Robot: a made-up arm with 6 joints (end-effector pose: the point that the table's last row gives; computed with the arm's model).
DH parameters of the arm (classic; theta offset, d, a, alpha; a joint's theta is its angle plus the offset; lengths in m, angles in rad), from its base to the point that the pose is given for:
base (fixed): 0 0.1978 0 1.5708
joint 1: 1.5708 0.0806 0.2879 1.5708
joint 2: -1.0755 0 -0.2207 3.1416
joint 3: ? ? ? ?
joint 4: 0 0.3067 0.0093 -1.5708
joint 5: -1.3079 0 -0.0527 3.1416
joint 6: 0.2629 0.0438 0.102 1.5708
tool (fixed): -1.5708 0.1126 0 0
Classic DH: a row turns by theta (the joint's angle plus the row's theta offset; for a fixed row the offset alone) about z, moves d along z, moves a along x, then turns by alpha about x.
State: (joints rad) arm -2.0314 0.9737 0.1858 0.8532 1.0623 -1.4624
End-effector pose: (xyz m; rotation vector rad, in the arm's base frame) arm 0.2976 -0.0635 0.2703 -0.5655 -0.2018 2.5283
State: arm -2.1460 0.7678 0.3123 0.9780 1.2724 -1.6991
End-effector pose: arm 0.3186 -0.0097 0.2896 -0.0691 0.1162 2.7621
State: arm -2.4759 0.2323 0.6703 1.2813 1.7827 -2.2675
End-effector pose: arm 0.2853 0.1175 0.3270 -0.4983 -0.7957 -2.3716
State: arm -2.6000 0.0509 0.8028 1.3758 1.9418 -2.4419
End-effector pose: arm 0.2311 0.1106 0.3638 -0.3234 -0.7944 -2.0013
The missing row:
joint 3: -1.0755 0.1122 0.1052 -1.5708
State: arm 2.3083 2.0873 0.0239 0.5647 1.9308 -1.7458
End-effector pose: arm -0.1697 -0.0163 -0.2898 -0.8064 -2.5857 -0.4315
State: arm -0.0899 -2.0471 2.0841 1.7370 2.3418 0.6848
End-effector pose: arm 0.0247 -0.3254 0.8250 -1.6877 -1.9927 -0.4352
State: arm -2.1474 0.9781 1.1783 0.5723 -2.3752 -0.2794
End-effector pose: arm 0.1453 0.2811 0.3394 -0.6598 1.2984 2.6863
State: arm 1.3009 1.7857 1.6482 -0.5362 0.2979 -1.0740
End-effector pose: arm -0.3570 0.2100 0.0862 1.0809 -1.4915 1.3036
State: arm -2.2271 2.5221 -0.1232 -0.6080 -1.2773 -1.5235
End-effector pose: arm 0.3311 -0.2814 0.2654 0.4817 0.1691 -2.7943
